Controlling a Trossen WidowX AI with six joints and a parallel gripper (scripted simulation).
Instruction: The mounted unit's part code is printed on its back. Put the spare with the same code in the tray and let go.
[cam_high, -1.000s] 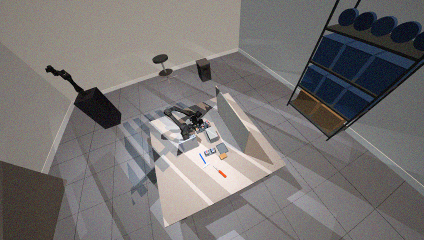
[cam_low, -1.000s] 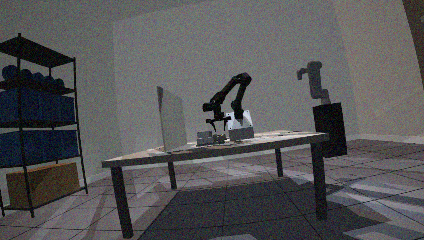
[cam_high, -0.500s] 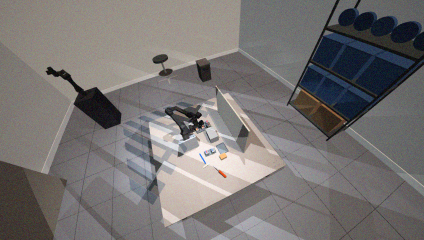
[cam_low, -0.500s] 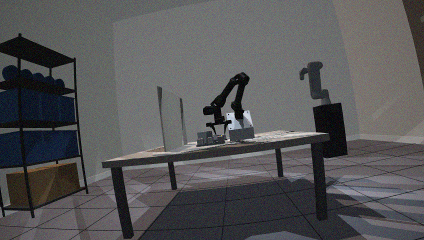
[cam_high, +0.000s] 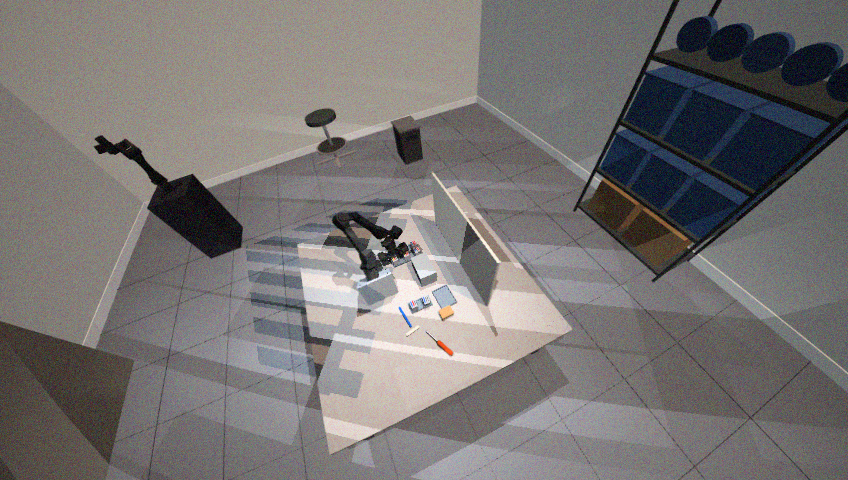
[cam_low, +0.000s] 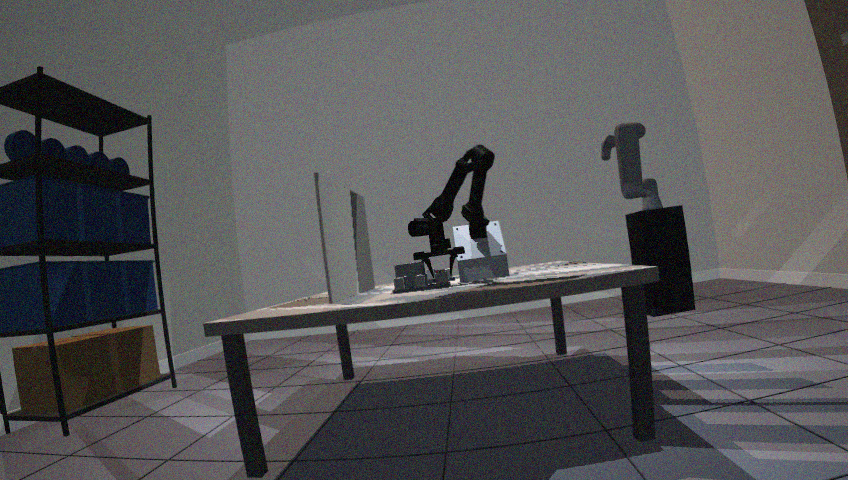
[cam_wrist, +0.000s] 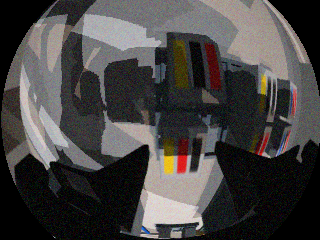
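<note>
My gripper tip is 18 cm short of the dark tray, 35 cm to the left of it and 3 cm above it. Round my gripper tip: blue pen (7 cm behind, 37 cm to the right, 3 cm below); then mounted grey unit (13 cm ahead, 15 cm to the right, 2 cm above); then upright grey panel (37 cm ahead, 15 cm to the right, 19 cm above).
</note>
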